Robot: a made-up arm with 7 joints. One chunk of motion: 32 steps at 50 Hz.
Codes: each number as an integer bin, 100 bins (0 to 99) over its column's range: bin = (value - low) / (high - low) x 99, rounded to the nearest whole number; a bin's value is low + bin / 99 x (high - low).
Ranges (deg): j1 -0.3..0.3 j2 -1..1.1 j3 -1.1..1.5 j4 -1.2..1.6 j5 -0.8..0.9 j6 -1..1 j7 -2..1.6
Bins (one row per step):
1: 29 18 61 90 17 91 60
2: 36 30 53 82 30 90 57
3: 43 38 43 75 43 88 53
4: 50 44 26 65 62 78 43
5: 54 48 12 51 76 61 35
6: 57 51 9 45 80 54 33
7: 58 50 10 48 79 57 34
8: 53 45 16 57 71 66 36
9: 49 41 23 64 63 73 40
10: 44 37 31 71 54 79 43
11: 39 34 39 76 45 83 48
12: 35 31 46 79 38 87 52
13: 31 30 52 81 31 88 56
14: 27 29 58 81 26 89 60
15: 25 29 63 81 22 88 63
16: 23 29 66 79 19 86 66
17: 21 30 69 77 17 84 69
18: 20 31 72 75 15 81 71
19: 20 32 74 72 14 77 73
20: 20 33 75 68 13 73 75
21: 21 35 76 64 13 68 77
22: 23 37 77 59 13 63 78
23: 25 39 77 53 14 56 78
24: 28 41 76 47 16 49 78
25: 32 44 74 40 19 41 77
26: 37 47 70 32 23 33 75
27: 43 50 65 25 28 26 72
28: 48 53 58 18 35 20 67
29: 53 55 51 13 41 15 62
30: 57 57 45 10 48 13 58
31: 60 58 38 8 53 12 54
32: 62 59 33 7 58 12 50
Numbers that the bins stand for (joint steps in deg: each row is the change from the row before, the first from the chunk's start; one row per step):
1: -0.124 -0.618 0.502 1.345 -0.508 0.838 0.182
2: -0.082 -0.364 0.292 1.119 -0.285 0.818 0.073
3: -0.039 -0.194 0.029 0.921 -0.062 0.778 -0.073
4: 0.003 -0.067 -0.417 0.638 0.265 0.576 -0.436
5: 0.027 0.018 -0.785 0.242 0.505 0.232 -0.727
6: 0.045 0.082 -0.864 0.073 0.574 0.091 -0.800
7: 0.052 0.061 -0.837 0.158 0.557 0.152 -0.764
8: 0.021 -0.045 -0.680 0.412 0.419 0.333 -0.691
9: -0.003 -0.130 -0.496 0.610 0.282 0.475 -0.545
10: -0.033 -0.215 -0.286 0.808 0.127 0.596 -0.436
11: -0.064 -0.279 -0.076 0.949 -0.027 0.677 -0.255
12: -0.088 -0.342 0.108 1.034 -0.147 0.758 -0.109
13: -0.112 -0.364 0.266 1.091 -0.268 0.778 0.036
14: -0.136 -0.385 0.423 1.091 -0.354 0.798 0.182
15: -0.148 -0.385 0.555 1.091 -0.422 0.778 0.291
16: -0.161 -0.385 0.633 1.034 -0.474 0.737 0.400
17: -0.173 -0.364 0.712 0.978 -0.508 0.697 0.509
18: -0.179 -0.342 0.791 0.921 -0.542 0.636 0.582
19: -0.179 -0.321 0.843 0.836 -0.560 0.556 0.655
20: -0.179 -0.300 0.870 0.723 -0.577 0.475 0.727
21: -0.173 -0.258 0.896 0.610 -0.577 0.374 0.800
22: -0.161 -0.215 0.922 0.469 -0.577 0.273 0.836
23: -0.148 -0.173 0.922 0.299 -0.560 0.131 0.836
24: -0.130 -0.130 0.896 0.129 -0.525 -0.010 0.836
25: -0.106 -0.067 0.843 -0.069 -0.474 -0.172 0.800
26: -0.076 -0.003 0.738 -0.295 -0.405 -0.333 0.727
27: -0.039 0.061 0.607 -0.493 -0.319 -0.475 0.618
28: -0.009 0.124 0.423 -0.691 -0.199 -0.596 0.436
29: 0.021 0.167 0.239 -0.832 -0.096 -0.697 0.255
30: 0.045 0.209 0.082 -0.917 0.024 -0.737 0.109
31: 0.064 0.230 -0.102 -0.974 0.110 -0.758 -0.036
32: 0.076 0.252 -0.233 -1.002 0.196 -0.758 -0.182

